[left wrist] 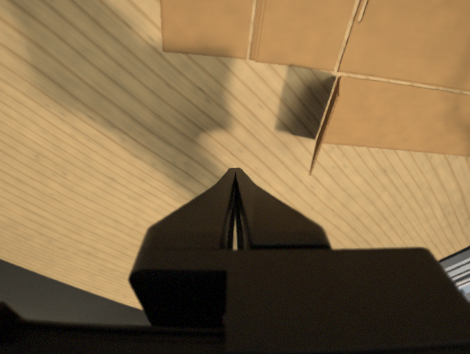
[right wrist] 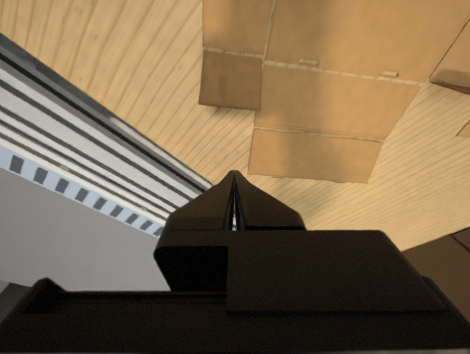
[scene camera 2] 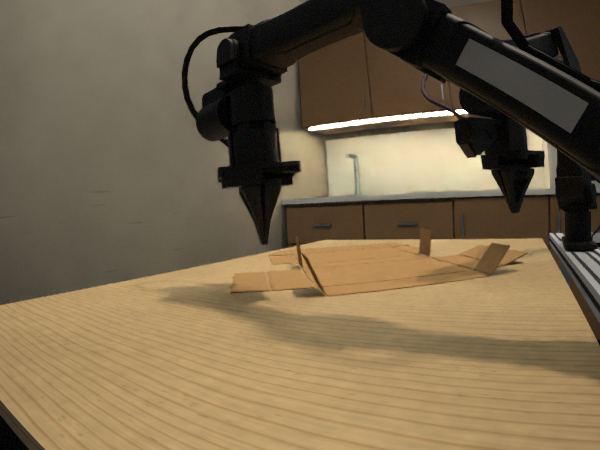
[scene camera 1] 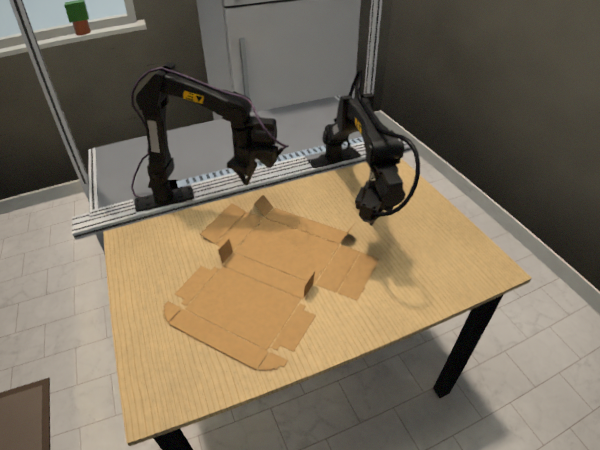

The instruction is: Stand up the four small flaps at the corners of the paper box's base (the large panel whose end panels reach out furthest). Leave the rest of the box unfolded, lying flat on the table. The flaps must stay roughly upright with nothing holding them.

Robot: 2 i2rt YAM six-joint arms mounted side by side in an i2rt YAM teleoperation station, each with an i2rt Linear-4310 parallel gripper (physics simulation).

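Seen in the pictures: left gripper, fingertip midpoint: [left wrist: 235,177] [scene camera 2: 264,244] [scene camera 1: 371,224]; right gripper, fingertip midpoint: [right wrist: 234,177] [scene camera 2: 515,213] [scene camera 1: 246,184]; left arm's base, origin of the base link: [scene camera 1: 333,159]; right arm's base, origin of the base link: [scene camera 2: 577,244] [scene camera 1: 164,199].
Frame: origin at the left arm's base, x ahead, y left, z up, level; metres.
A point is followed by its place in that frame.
The brown paper box [scene camera 1: 287,247] {x 0.369, y -0.344, z 0.000 m} [scene camera 2: 365,267] {x 0.414, y -0.364, z 0.001 m} lies unfolded on the table. Two base flaps, one [scene camera 1: 226,251] {x 0.338, y -0.517, z 0.027 m} [scene camera 2: 425,242] {x 0.337, y -0.517, z 0.029 m} at the left and one [scene camera 1: 309,284] {x 0.547, y -0.355, z 0.031 m} [scene camera 2: 299,251] {x 0.537, y -0.343, z 0.032 m} at the front in scene camera 1, stand about upright. The back flap [scene camera 1: 263,205] {x 0.182, y -0.349, z 0.023 m} [scene camera 2: 492,258] {x 0.181, y -0.345, z 0.022 m} [right wrist: 230,80] {x 0.182, y -0.347, z 0.023 m} is raised but leans outward. The fourth flap [scene camera 2: 313,272] {x 0.400, y -0.151, z 0.031 m} [left wrist: 325,125] {x 0.420, y -0.168, z 0.043 m} is raised, nearly edge-on, and seems to lean outward. My left gripper [scene camera 1: 371,222] {x 0.449, y -0.115, z 0.071 m} [scene camera 2: 265,243] {x 0.449, y -0.115, z 0.071 m} [left wrist: 235,177] {x 0.449, y -0.115, z 0.071 m} is shut and empty, above the table beside it. My right gripper [scene camera 1: 246,182] {x 0.143, y -0.388, z 0.091 m} [scene camera 2: 515,211] {x 0.143, y -0.388, z 0.091 m} [right wrist: 234,177] {x 0.143, y -0.388, z 0.091 m} is shut and empty, high behind the box.
The box's outer panels [scene camera 1: 240,305] {x 0.515, y -0.535, z 0.000 m} with side tabs lie flat toward the front left of the wooden table [scene camera 1: 425,300] {x 0.700, y -0.091, z 0.000 m} in scene camera 1. The metal mounting rail [scene camera 1: 215,186] {x -0.012, y -0.461, z 0.004 m} [right wrist: 100,132] {x 0.035, y -0.278, z 0.002 m} runs along the table's back edge. End panels [scene camera 1: 348,272] {x 0.528, y -0.231, z 0.001 m} [right wrist: 317,155] {x 0.198, y -0.486, z 0.008 m} lie flat at both ends of the base.
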